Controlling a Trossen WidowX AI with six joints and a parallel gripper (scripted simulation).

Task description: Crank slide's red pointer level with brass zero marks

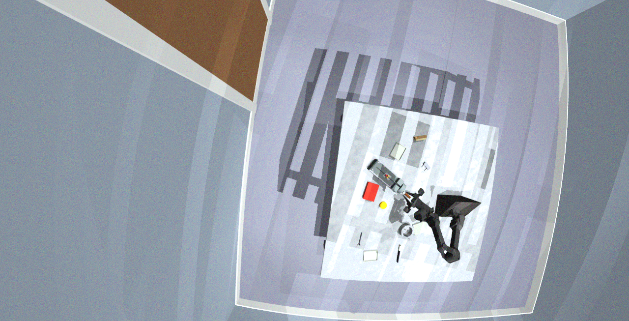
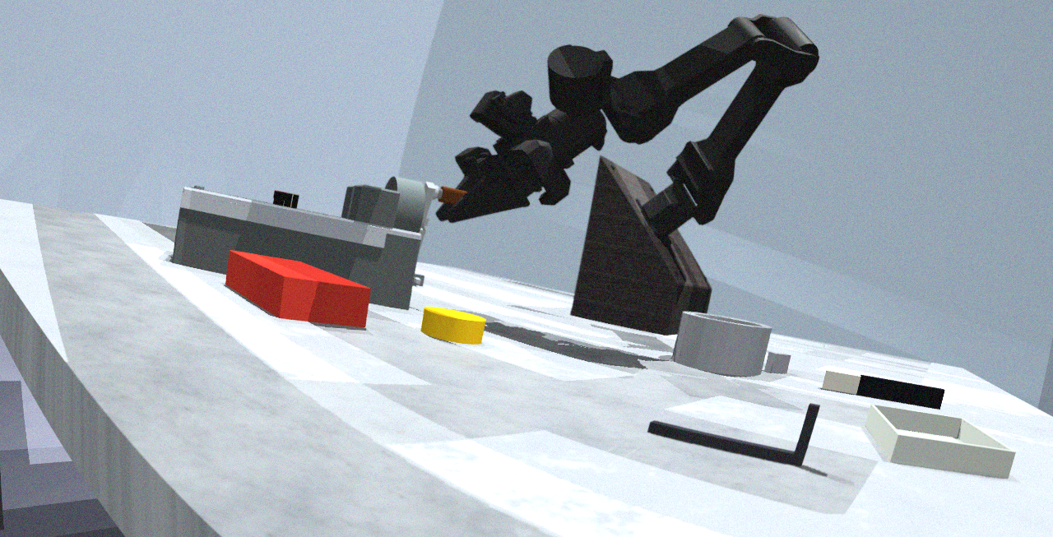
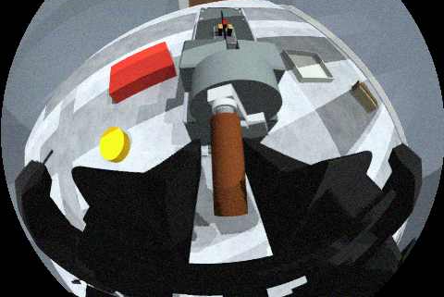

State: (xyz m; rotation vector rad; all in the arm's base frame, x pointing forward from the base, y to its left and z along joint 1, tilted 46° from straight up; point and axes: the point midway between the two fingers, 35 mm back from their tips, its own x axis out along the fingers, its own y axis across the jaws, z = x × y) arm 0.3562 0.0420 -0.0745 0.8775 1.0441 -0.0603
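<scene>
Right now my gripper tip is 2 cm below the brown handle, 2 cm past it and 1 cm to the right of it. Also, from my gripper tip: yellow disc: 12 cm to the left, 9 cm ahead, 8 cm below; then red pointer: 15 cm ahead, 9 cm to the right, 1 cm below; then black L-shaped bar: 42 cm to the left, 18 cm ahead, 8 cm below.
</scene>
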